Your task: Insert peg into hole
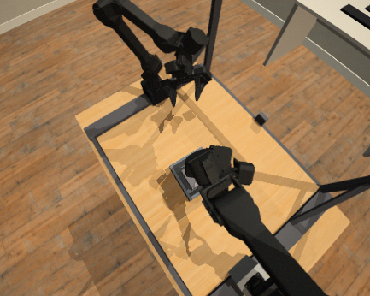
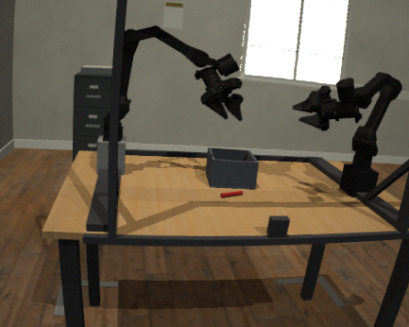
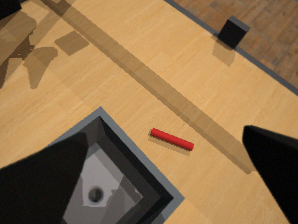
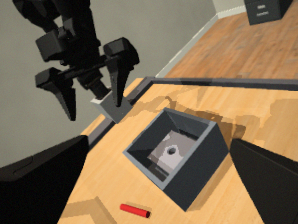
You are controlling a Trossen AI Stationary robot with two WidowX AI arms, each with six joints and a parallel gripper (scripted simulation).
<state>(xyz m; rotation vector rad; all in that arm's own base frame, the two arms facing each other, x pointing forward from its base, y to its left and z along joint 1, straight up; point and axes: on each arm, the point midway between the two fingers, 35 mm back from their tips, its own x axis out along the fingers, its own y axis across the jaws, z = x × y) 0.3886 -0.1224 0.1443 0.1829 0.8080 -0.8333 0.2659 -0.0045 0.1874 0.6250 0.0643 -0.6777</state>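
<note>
My left hand is 250 mm above the red peg, 100 mm past it and 30 mm to the left of it. From my left hand the other things lie so: plate: 220 mm below, 50 mm ahead, 30 mm to the right; then grey box: 240 mm below, 50 mm ahead, 30 mm to the right.
</note>
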